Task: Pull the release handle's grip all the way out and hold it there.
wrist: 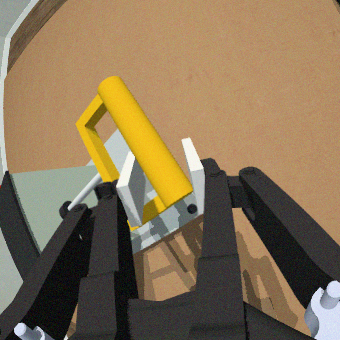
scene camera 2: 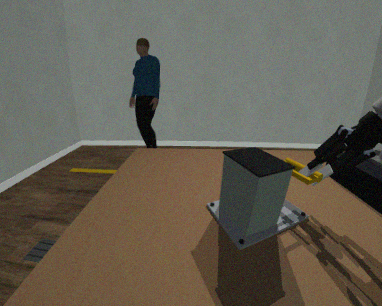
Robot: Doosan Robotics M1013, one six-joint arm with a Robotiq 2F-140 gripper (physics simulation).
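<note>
The yellow release handle [scene camera 2: 294, 164] [wrist: 137, 127] is a U-shaped frame with a thick round grip bar. It stands out from the grey-green box [scene camera 2: 240, 195] [wrist: 55, 192], with a gap between them. In the wrist view a pale rod [wrist: 85, 191] shows between the box and the handle. My gripper [scene camera 2: 316, 175] [wrist: 162, 160] is shut on the grip bar near one end, with a white pad on either side of it. The fingers hide part of the frame. Whether the handle is at its full travel cannot be told.
The box has a black top and stands on a grey bolted base plate [scene camera 2: 265, 233] [wrist: 170, 215] on the brown table [scene camera 2: 150, 225] [wrist: 240, 90]. Shadows of the arm fall beside the plate. A person [scene camera 2: 146, 75] in a blue top stands beyond the table's far edge.
</note>
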